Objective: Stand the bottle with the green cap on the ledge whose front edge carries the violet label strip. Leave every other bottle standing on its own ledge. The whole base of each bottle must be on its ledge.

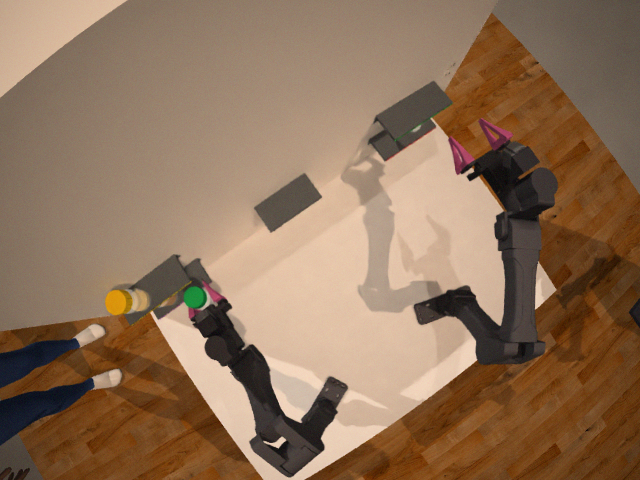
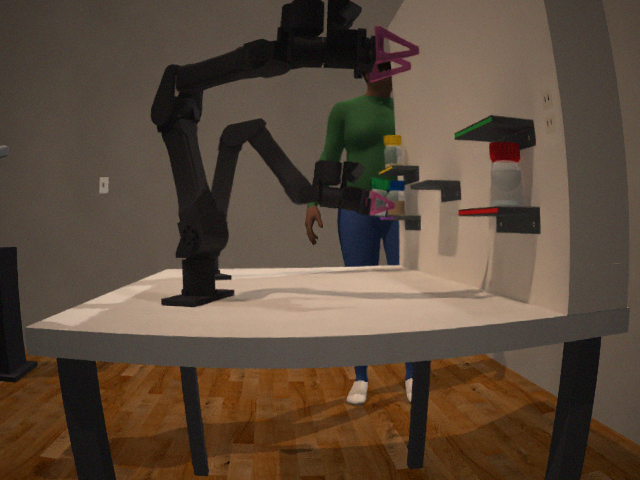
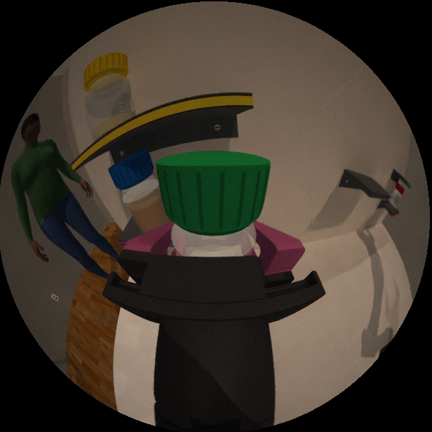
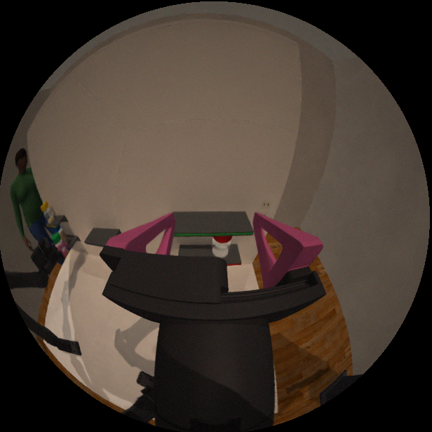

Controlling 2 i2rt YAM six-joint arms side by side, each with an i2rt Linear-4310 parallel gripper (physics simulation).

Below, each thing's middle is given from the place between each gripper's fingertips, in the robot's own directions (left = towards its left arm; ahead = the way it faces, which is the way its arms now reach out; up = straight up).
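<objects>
Green-capped bottle (image 3: 213, 198), from my right hand: 720 mm to the left, 110 mm ahead, 200 mm below. From the same right hand, the red-strip ledge (image 1: 386, 147) is 20 mm to the right, 130 mm ahead and 260 mm below; the middle ledge (image 1: 298, 195), 380 mm to the left, 160 mm ahead and 190 mm below; the green-strip ledge (image 1: 411, 111), 20 mm to the right, 130 mm ahead and 120 mm below.
Yellow-capped bottle (image 1: 127, 301), from my left hand: 100 mm to the left, 40 mm ahead, 160 mm above. Counted from my left hand too, the green-capped bottle is 40 mm behind and 20 mm above, while the yellow-strip ledge (image 1: 166, 279) is 60 mm to the left, 40 mm ahead and 100 mm above. With respect to the violet-strip ledge (image 1: 196, 272), my left hand is 40 mm short of it, 60 mm to the right of it and 40 mm above it.
</objects>
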